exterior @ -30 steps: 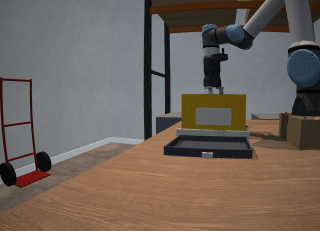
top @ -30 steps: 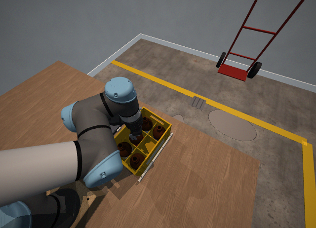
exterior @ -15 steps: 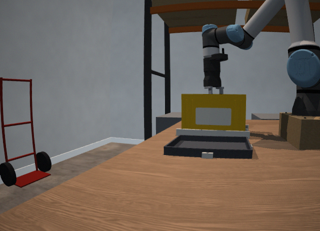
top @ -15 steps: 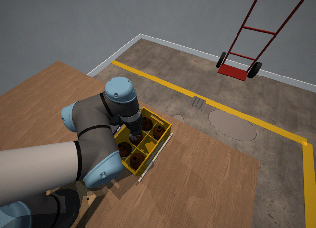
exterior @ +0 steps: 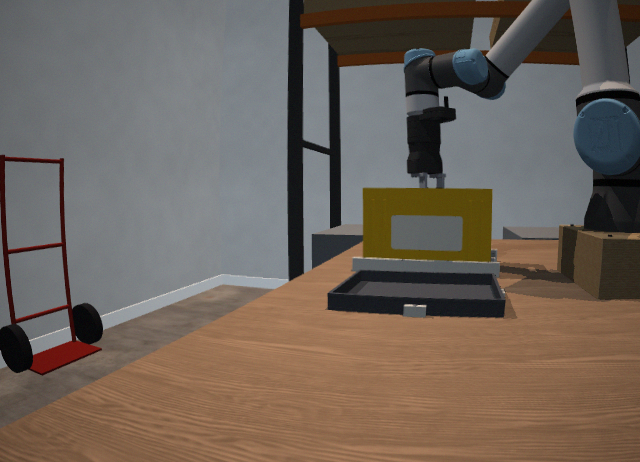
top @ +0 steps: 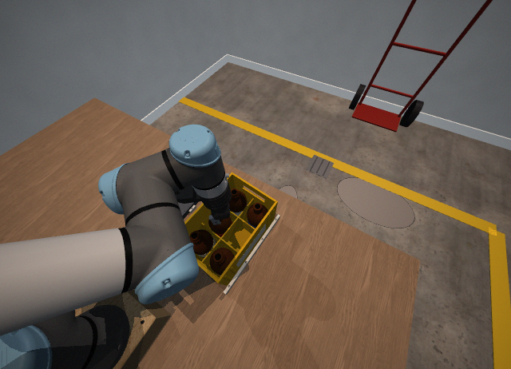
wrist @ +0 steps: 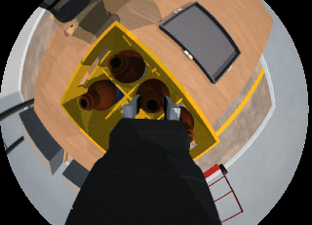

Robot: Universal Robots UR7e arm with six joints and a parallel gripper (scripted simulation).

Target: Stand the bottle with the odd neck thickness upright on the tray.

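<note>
The yellow crate is 4 cm to the right of my hand and 8 cm below it. Also, from my hand: glass bottle: 9 cm behind, 9 cm to the right, 7 cm below; then dark tray: 2 cm behind, 25 cm to the left, 15 cm below.
</note>
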